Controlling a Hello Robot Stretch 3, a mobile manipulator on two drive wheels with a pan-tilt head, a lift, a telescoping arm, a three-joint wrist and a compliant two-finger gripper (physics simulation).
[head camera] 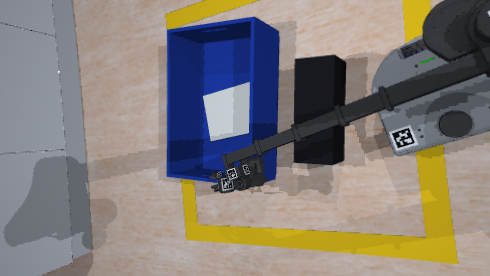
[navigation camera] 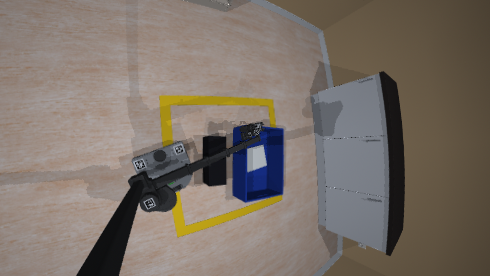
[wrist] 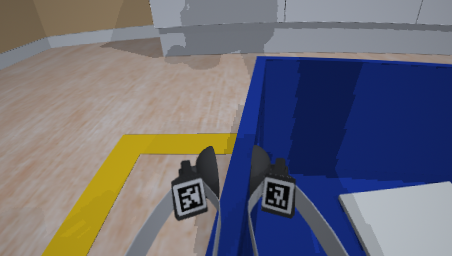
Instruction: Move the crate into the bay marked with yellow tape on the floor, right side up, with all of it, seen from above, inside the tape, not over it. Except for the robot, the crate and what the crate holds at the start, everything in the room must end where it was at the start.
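Places are measured from the robot's base along level axes (x ahead, y left, z up), in metres.
Pixels of known places: gripper, fingertip midpoint: [head camera: 212, 181] [navigation camera: 263, 126]; robot's base at its link origin: [head camera: 452, 122] [navigation camera: 159, 155].
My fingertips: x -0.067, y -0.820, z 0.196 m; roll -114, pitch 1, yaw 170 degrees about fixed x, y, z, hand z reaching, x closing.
For each thing: its middle in the pictures, then the offset to it from my fingertips. "*": a spot on its surface instead.
- blue crate at the middle of its body: [head camera: 222, 105] [navigation camera: 258, 161] dx -0.286, dy +0.101, dz -0.085 m
- white flat piece at the middle of its body: [head camera: 234, 111] [navigation camera: 252, 158] dx -0.263, dy +0.099, dz -0.173 m
- yellow tape at a spot on its surface: [head camera: 300, 238] [navigation camera: 222, 101] * dx +0.320, dy +0.191, dz -0.195 m
- black block at the middle of its body: [head camera: 320, 111] [navigation camera: 214, 160] dx -0.114, dy +0.464, dz -0.115 m
The blue crate [head camera: 227, 65] [navigation camera: 240, 172] [wrist: 320, 120] is upright, open side up, with a white flat piece [head camera: 227, 112] [navigation camera: 257, 159] [wrist: 405, 215] inside. The yellow tape [head camera: 300, 238] [navigation camera: 220, 101] [wrist: 95, 200] outlines the bay. The crate covers part of the cabinet-side strip, and its far side reaches past that strip in the head view. Whether its bottom touches the floor cannot be told. My gripper [head camera: 215, 182] [navigation camera: 261, 126] [wrist: 232, 164] is shut on the crate's short end wall, one finger outside and one inside. The wall's lower part is hidden.
A black block [head camera: 320, 80] [navigation camera: 214, 175] stands inside the tape between the crate and my base [head camera: 430, 137] [navigation camera: 175, 156], under my arm. My base overlaps the strip opposite the cabinets. Grey cabinets [head camera: 30, 100] [navigation camera: 355, 160] [wrist: 340, 12] stand beyond the crate.
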